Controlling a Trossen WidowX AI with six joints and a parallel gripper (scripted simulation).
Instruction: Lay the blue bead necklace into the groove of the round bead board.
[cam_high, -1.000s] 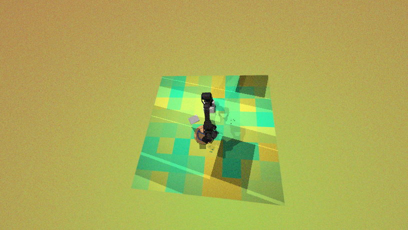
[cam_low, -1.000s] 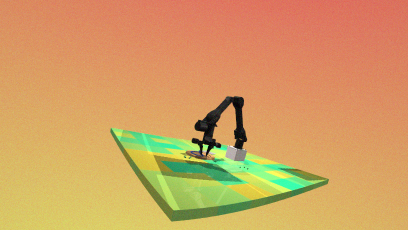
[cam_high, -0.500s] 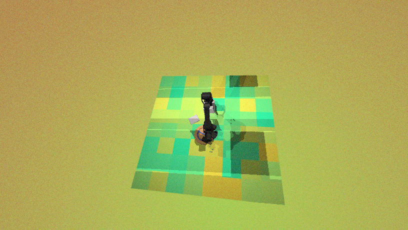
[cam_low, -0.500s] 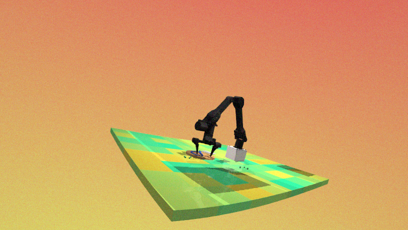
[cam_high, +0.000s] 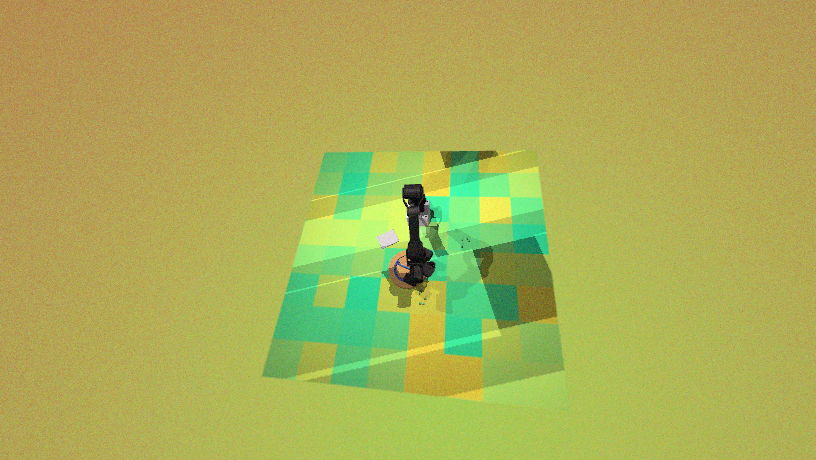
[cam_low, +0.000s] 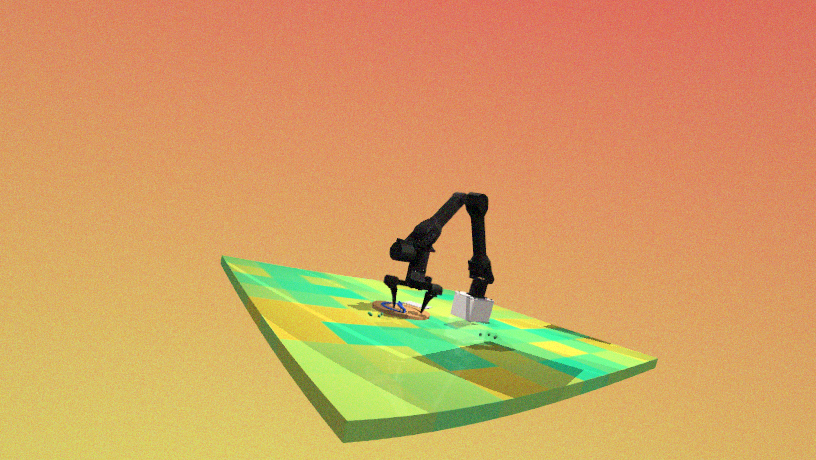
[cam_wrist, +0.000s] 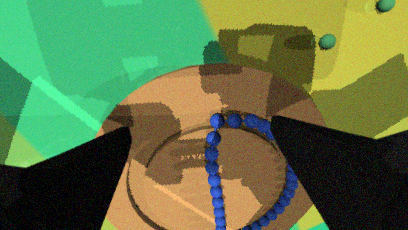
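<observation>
Right now my gripper tip is 3 cm past the round bead board, 6 cm to the left of it and 1 cm above it. Also, from my gripper tip: flat grey piece (20 cm behind, 17 cm to the right, 2 cm below).
</observation>
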